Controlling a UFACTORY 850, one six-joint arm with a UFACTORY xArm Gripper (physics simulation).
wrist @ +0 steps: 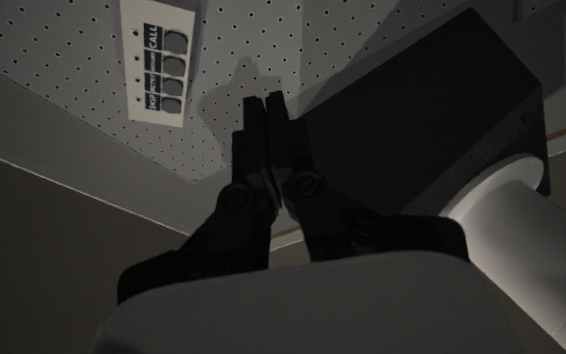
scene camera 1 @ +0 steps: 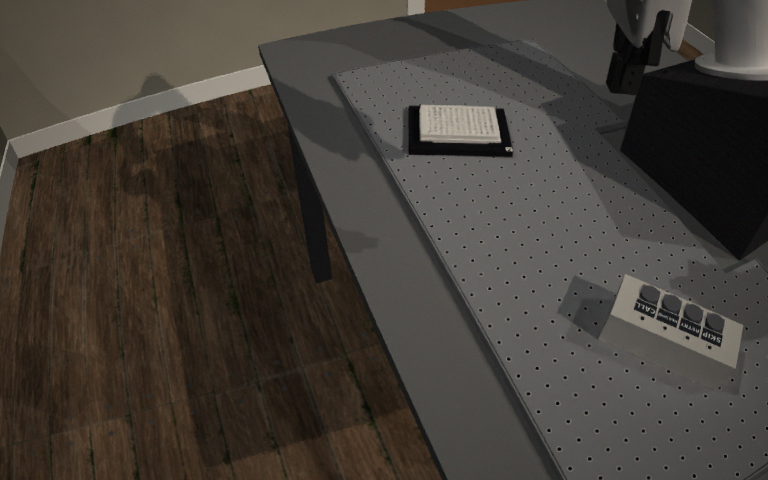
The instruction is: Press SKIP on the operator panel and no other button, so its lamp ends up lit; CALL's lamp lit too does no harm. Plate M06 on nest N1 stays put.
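Observation:
The pale operator panel [scene camera 1: 668,346] [wrist: 150,118] has four grey buttons in a row. The SKIP button [scene camera 1: 714,322] [wrist: 171,105] is at one end and the CALL button [scene camera 1: 650,293] [wrist: 175,42] at the other. The SKIP lamp [scene camera 1: 709,346] [wrist: 138,99] and CALL lamp [scene camera 1: 642,318] [wrist: 135,33] look dark. The white plate [scene camera 1: 459,123] lies on the black nest [scene camera 1: 458,150]; neither shows in the wrist view. My gripper [scene camera 1: 623,87] [wrist: 270,118] is shut and empty, raised beside the black block, apart from the panel.
A large black block [scene camera 1: 690,152] [wrist: 410,110] carries the white robot base [scene camera 1: 741,39] [wrist: 515,215] and stands beside the perforated board [scene camera 1: 470,226] [wrist: 260,30]. The grey table [scene camera 1: 396,316] extends past the board to its edge.

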